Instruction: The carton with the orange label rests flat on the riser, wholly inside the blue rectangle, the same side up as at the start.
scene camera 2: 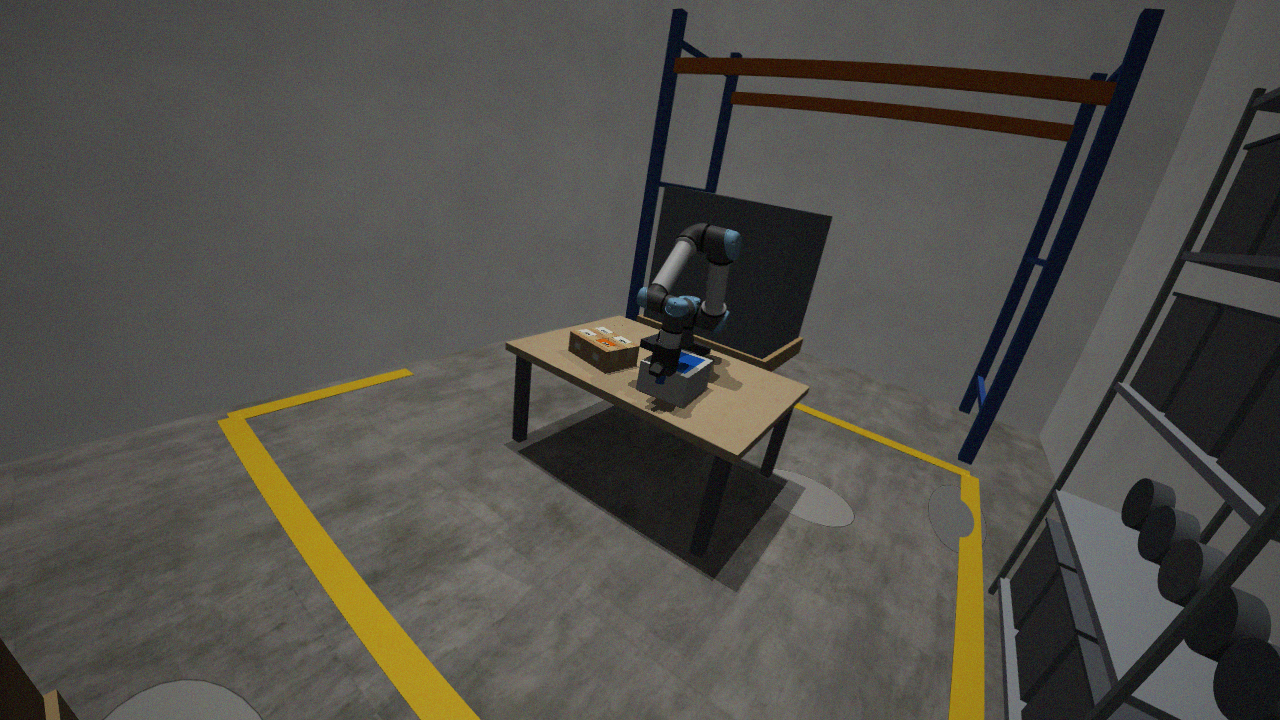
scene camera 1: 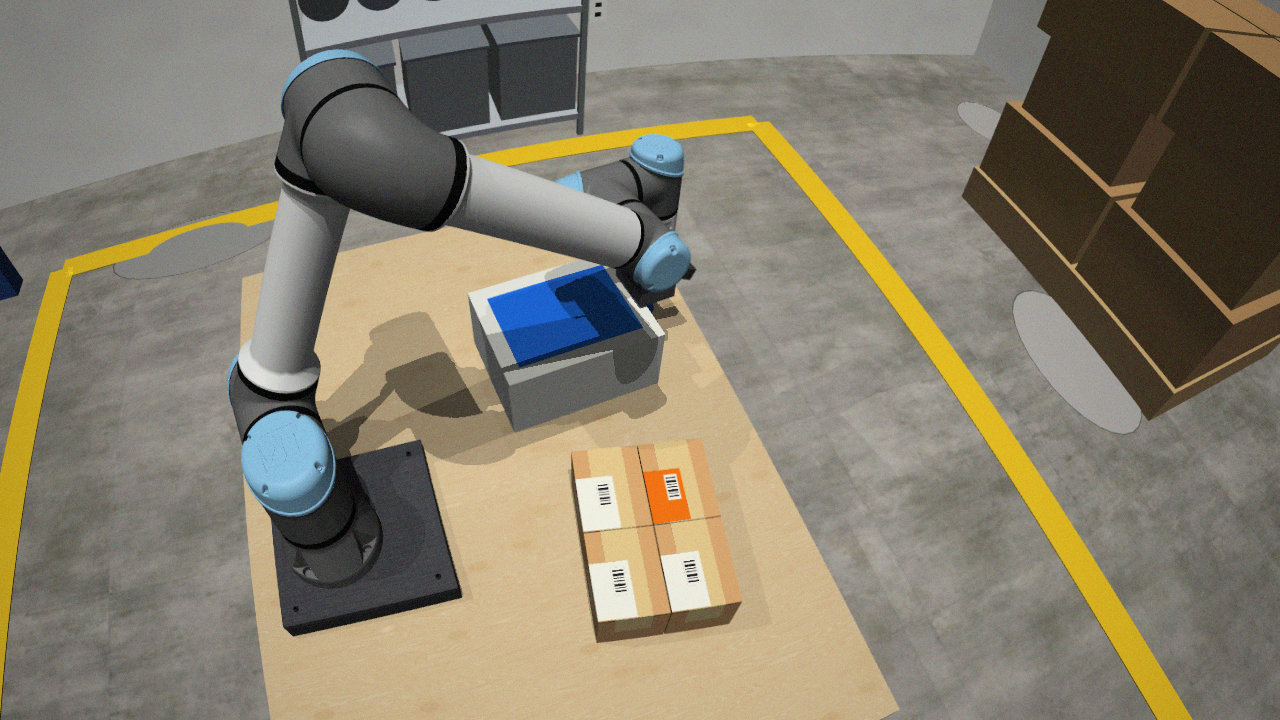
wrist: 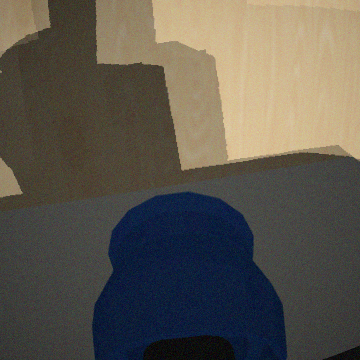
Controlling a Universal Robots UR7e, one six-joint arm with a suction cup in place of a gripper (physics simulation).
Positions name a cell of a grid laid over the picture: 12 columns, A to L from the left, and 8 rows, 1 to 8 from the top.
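Suction cup (wrist: G6), mine, stuck to grey riser (wrist: J5).
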